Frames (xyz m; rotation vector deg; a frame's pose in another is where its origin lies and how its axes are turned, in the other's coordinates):
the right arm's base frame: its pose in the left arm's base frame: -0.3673 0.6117 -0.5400 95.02 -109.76 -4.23
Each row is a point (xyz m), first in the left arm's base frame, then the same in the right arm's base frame.
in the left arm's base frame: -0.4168 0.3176 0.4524
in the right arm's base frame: 0.6650 0.3894 -0.6928
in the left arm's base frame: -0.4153 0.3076 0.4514
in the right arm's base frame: 0.6737 0.3855 -0.6893
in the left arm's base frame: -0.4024 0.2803 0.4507
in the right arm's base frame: 0.6979 0.3678 -0.6857
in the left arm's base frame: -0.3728 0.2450 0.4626
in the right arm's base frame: 0.7338 0.3388 -0.6975
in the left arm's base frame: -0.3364 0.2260 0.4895
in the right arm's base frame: 0.7604 0.3136 -0.7301
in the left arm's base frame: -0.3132 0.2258 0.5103
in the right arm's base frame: 0.7678 0.3016 -0.7579
